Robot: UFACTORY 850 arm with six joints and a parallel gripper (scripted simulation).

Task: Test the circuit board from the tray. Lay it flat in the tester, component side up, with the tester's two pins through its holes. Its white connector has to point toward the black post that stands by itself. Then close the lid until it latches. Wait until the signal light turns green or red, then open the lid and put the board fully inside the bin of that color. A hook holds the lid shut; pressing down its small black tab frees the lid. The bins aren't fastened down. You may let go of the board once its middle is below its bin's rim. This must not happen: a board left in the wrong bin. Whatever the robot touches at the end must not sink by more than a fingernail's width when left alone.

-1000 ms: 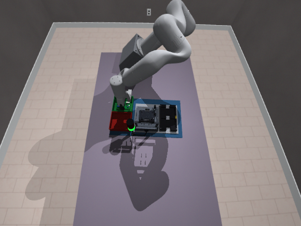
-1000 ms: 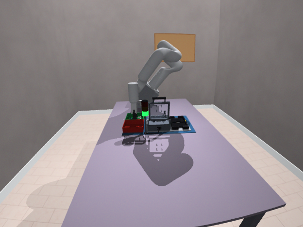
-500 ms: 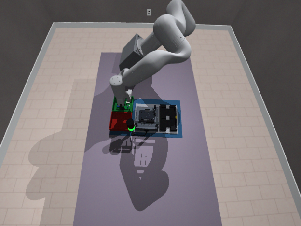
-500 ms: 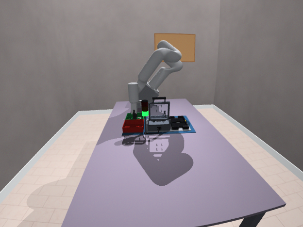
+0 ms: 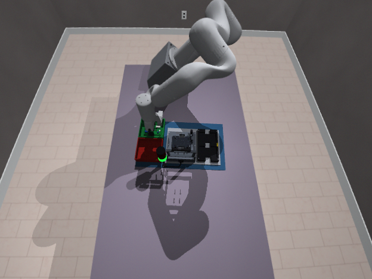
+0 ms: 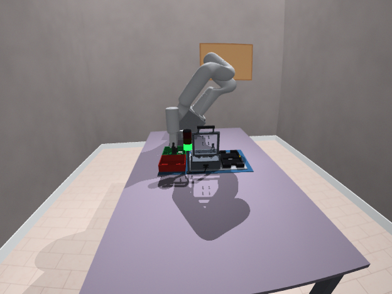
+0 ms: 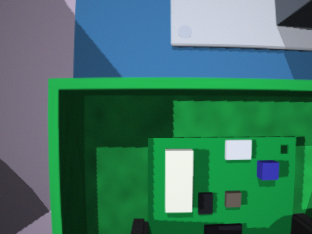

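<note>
The green bin is 10 mm below my hand. Round my hand: green circuit board 10 mm below; red bin 150 mm ahead, 10 mm to the left, 10 mm below; tester nest 100 mm ahead, 210 mm to the left, 50 mm above.
</note>
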